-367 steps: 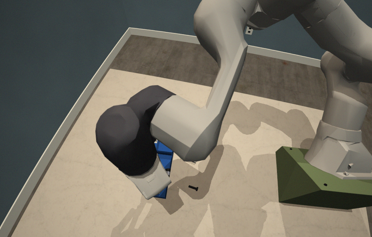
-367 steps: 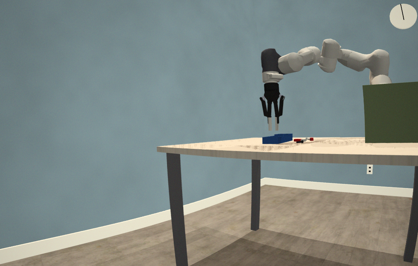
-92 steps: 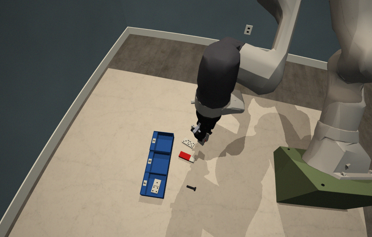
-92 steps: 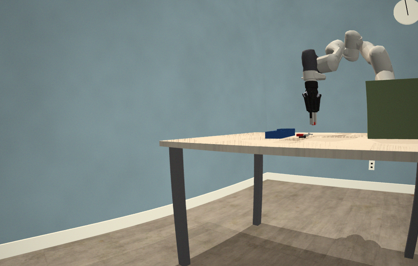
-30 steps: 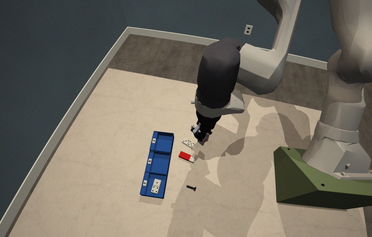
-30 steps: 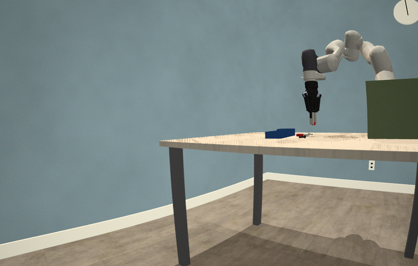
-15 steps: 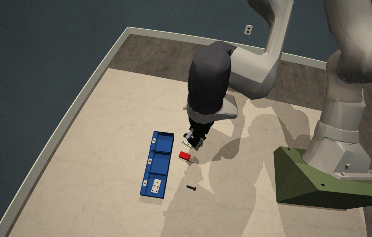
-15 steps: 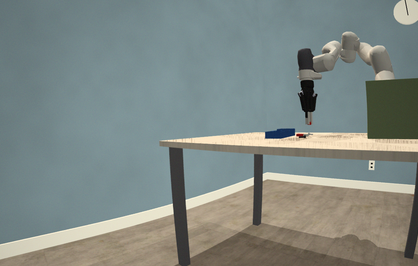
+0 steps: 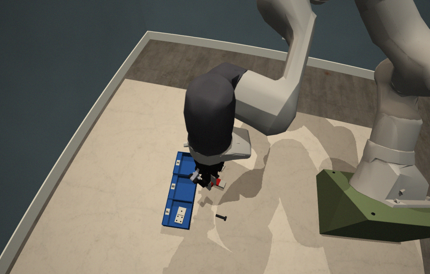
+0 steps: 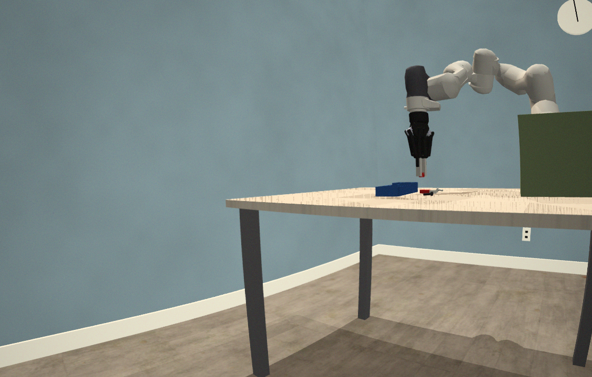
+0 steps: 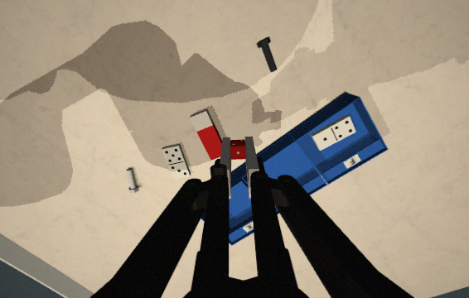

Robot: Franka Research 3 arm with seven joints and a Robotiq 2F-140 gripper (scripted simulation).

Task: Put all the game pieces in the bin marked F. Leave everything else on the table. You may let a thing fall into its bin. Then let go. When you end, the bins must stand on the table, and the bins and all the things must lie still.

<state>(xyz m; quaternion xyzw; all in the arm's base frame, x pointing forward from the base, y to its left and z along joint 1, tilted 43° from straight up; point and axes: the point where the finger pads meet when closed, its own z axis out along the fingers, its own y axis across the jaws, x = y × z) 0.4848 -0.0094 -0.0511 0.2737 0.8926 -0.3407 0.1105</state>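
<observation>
The white domino lies 10 cm to the left of my hand, 8 cm below it and 8 cm ahead of it. From my hand the other things lie so: red block (9 cm below, 3 cm to the right, 2 cm behind); blue three-part bin (9 cm ahead, 8 cm below, 1 cm to the left); red die (3 cm below).
</observation>
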